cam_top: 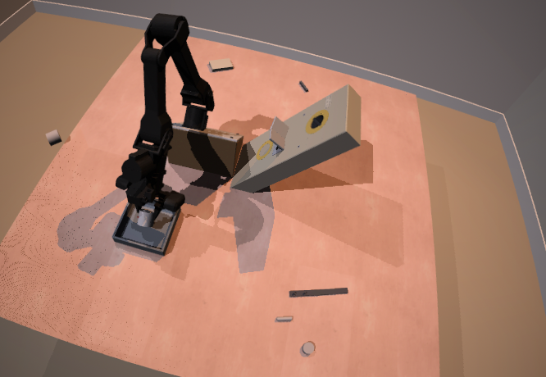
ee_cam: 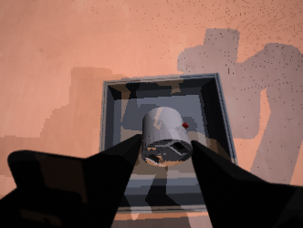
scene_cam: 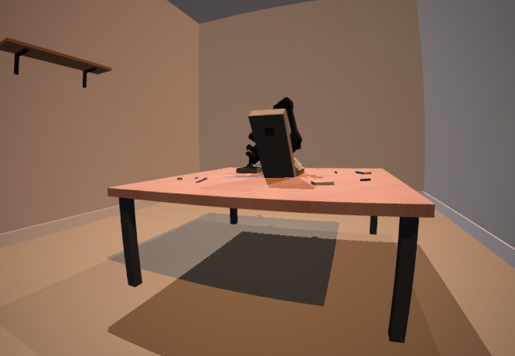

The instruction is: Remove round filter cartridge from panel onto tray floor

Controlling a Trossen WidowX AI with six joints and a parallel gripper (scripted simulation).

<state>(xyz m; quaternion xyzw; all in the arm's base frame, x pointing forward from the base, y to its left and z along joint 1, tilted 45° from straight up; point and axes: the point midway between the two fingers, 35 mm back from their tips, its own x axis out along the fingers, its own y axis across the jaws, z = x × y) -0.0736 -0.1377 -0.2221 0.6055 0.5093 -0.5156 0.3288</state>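
Now: gripper tip right at the round filter cartridge. The rest, counted from my gripper tip: small pin 41 cm ahead, 22 cm to the right, 4 cm below; then dark-rimmed tray 1 cm to the right, 4 cm below.
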